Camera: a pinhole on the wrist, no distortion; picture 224 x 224 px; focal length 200.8 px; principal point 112.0 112.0 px. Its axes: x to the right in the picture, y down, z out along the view. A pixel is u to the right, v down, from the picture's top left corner.
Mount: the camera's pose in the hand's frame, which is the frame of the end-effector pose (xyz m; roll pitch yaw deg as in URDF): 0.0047 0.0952 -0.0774 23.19 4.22 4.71
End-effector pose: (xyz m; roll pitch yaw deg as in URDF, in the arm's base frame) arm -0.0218 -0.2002 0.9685 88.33 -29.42 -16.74
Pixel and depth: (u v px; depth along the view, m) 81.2 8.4 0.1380
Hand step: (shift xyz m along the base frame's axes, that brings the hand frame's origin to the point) 0.0055 -0.0261 -0.0211
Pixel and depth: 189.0 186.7 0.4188
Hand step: 0.0172 -0.3739 0.1846
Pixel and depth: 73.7 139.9 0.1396
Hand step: -0.0517 -0.0455 0.0467
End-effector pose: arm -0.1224 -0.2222 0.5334 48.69 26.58 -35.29
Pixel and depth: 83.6 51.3 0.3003
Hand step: -0.1050 -0.1651 0.0267
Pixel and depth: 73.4 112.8 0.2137
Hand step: -0.0278 -0.0844 0.0853
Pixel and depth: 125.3 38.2 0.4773
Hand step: -0.1512 -0.3594 -0.0371
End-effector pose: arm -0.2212 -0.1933 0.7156 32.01 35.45 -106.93
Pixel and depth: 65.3 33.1 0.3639
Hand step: -0.2582 0.0627 0.0842
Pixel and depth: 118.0 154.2 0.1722
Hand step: -0.0224 -0.0832 0.0773
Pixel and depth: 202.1 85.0 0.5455
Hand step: -0.4347 -0.2689 0.0118
